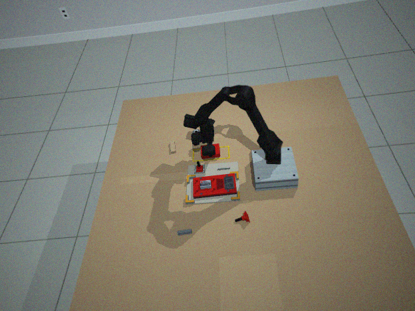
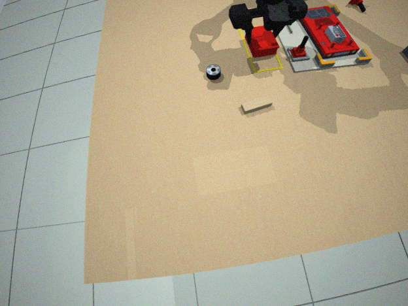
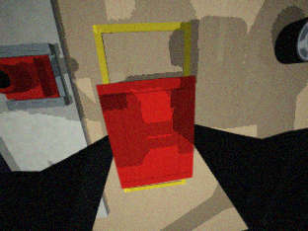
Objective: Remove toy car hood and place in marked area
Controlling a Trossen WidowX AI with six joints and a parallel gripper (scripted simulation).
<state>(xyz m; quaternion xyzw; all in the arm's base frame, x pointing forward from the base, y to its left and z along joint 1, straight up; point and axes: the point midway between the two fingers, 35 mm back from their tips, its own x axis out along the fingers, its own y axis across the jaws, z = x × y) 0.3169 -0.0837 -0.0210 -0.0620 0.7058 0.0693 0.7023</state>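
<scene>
The hood lies right at my gripper tip. Round my gripper tip: tan block 210 mm ahead, 30 mm to the right, 10 mm below; black wheel 100 mm ahead, 140 mm to the right, 10 mm below.
</scene>
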